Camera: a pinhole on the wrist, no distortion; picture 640 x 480 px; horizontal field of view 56.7 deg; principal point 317.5 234.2 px. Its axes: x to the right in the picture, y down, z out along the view. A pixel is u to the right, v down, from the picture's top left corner.
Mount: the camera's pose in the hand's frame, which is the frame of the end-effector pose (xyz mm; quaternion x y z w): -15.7 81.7 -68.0 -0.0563 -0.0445 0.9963 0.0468
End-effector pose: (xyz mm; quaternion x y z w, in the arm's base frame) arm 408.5 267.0 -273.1 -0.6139 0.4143 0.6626 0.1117
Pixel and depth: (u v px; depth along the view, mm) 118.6 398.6 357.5
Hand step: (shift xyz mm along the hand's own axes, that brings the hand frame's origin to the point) 52.6 -58.2 289.5
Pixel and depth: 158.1 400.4 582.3
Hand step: 57.0 -144.1 509.9
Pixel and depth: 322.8 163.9 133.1
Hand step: -31.0 86.4 65.1
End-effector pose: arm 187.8 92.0 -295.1 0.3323 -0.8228 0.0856 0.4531
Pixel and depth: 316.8 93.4 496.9
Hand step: -62.5 157.2 434.9
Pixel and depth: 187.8 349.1 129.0
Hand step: -5.0 43.4 60.4
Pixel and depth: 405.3 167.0 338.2
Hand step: -101.2 96.4 264.9
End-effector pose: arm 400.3 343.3 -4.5 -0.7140 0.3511 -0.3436 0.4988
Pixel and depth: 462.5 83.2 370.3
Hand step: -140.0 153.2 297.6
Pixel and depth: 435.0 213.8 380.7
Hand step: -133.5 70.3 301.9
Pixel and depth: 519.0 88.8 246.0
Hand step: -121.7 129.2 172.1
